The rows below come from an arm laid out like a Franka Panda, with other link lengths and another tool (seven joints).
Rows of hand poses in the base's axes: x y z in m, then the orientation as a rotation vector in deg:
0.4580 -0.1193 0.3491 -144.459 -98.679 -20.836
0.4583 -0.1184 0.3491 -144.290 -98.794 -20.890
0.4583 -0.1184 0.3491 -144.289 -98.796 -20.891
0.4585 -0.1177 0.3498 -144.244 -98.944 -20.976
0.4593 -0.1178 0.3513 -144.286 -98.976 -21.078
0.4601 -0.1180 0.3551 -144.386 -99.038 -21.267
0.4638 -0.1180 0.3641 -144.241 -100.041 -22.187
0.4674 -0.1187 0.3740 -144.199 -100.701 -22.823
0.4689 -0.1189 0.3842 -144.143 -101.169 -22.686
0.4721 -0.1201 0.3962 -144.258 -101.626 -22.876
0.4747 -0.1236 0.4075 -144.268 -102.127 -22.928
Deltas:
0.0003 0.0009 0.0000 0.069 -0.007 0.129
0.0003 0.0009 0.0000 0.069 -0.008 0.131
0.0005 0.0016 0.0007 0.044 -0.091 0.218
0.0013 0.0015 0.0022 0.026 -0.178 0.210
0.0021 0.0013 0.0060 -0.024 -0.348 0.186
0.0058 0.0013 0.0150 -0.214 -1.175 0.685
0.0094 0.0006 0.0249 -0.372 -1.758 0.986
0.0109 0.0004 0.0351 -0.619 -1.810 1.232
0.0141 -0.0008 0.0471 -0.893 -2.117 1.381
0.0167 -0.0043 0.0584 -1.155 -2.318 1.603

